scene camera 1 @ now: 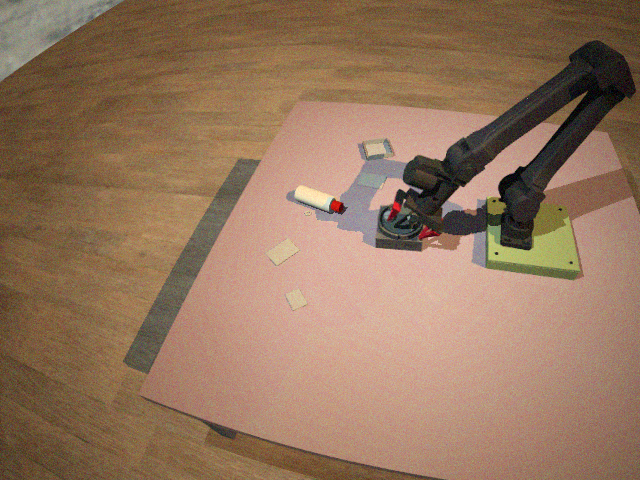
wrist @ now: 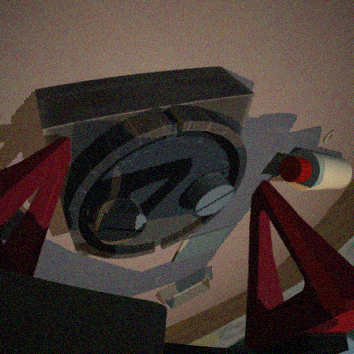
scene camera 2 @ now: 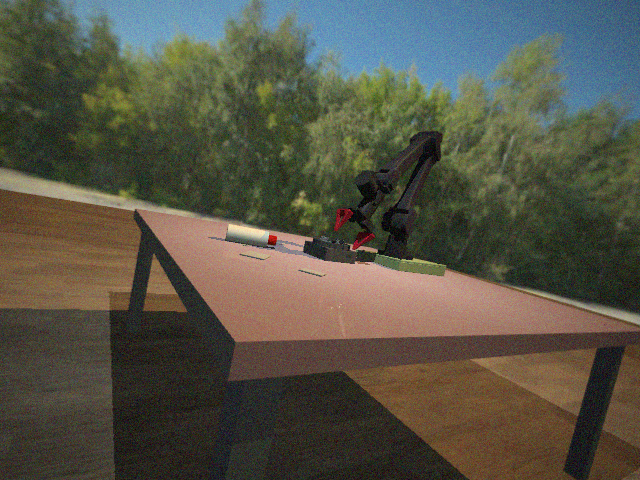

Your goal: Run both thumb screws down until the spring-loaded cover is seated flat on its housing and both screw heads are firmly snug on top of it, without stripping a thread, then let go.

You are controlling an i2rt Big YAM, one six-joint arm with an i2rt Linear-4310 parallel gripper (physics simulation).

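Frame: origin at the arm's base, x back, y right, z up, level; metres.
Seen in the pictures: gripper, fingertip midpoint: (scene camera 1: 403, 228) (wrist: 166, 167) (scene camera 2: 344, 240); arm's base at its link origin: (scene camera 1: 515, 232) (scene camera 2: 394, 256).
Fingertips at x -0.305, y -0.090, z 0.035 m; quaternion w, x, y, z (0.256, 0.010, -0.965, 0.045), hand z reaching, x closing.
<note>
Offsets run from my fingertips to a thing's top centre. "spot": to the spot under its first point.
A dark square housing @[dy +0.046, dx -0.017, dz -0.013 m] (scene camera 1: 399, 244) (scene camera 2: 330, 251) (wrist: 145, 95) stands on the table, with a raised round rim. The round dark cover @[spot: dy +0.009, dx -0.040, dz -0.017 m] (wrist: 210, 150) lies inside that rim. Two slotted thumb screws stand on the cover: the left screw @[dy +0.050, dx +0.015, dz -0.004 m] (wrist: 119, 218) is in deep shadow, and the right screw @[dy +0.042, dx -0.048, dz -0.003 m] (wrist: 214, 200) has a paler top. Whether the cover is flat or the screw heads touch it cannot be told. My gripper (scene camera 1: 410, 223) (scene camera 2: 346, 238) (wrist: 166, 167) is open and empty, its red fingers wide apart over the housing. In the wrist view, the screws show between the fingers.
A white bottle @[dy +0.096, dx -0.271, dz -0.019 m] (scene camera 1: 314, 198) (scene camera 2: 247, 235) (wrist: 331, 171) with a red cap lies beside the housing. A small open box @[spot: dy +0.418, dx -0.123, dz -0.058 m] (scene camera 1: 390, 146) and a pale tile @[dy +0.239, dx -0.146, dz -0.066 m] (scene camera 1: 371, 180) lie behind. Two tan cards @[dy -0.098, dx -0.317, dz -0.066 m] (scene camera 1: 282, 251) @[dy -0.234, dx -0.223, dz -0.066 m] (scene camera 1: 296, 299) lie on the table. The arm stands on a green base (scene camera 1: 537, 262) (scene camera 2: 410, 265).
</note>
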